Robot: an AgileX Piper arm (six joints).
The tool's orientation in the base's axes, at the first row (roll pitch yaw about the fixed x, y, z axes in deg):
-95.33, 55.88, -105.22
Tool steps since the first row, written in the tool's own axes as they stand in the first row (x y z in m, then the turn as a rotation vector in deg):
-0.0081, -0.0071, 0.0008, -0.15, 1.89, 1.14
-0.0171, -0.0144, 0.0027, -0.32, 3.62, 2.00
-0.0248, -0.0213, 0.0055, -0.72, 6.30, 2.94
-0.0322, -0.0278, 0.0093, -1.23, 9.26, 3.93
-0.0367, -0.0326, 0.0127, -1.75, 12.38, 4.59
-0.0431, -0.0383, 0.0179, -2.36, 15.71, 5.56
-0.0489, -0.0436, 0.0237, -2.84, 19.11, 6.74
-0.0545, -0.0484, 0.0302, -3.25, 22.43, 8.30
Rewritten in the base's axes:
0.0011, -0.0016, 0.0106, 1.38, 1.42, -0.99
0.0033, -0.0031, 0.0221, 2.47, 2.77, -1.86
0.0063, -0.0051, 0.0321, 3.79, 5.00, -3.08
0.0103, -0.0071, 0.0417, 5.21, 7.52, -4.36
0.0137, -0.0092, 0.0479, 6.33, 10.24, -5.70
0.0191, -0.0114, 0.0561, 7.79, 13.12, -7.11
0.0249, -0.0137, 0.0636, 9.45, 15.94, -8.67
0.0315, -0.0158, 0.0706, 11.46, 18.59, -10.27

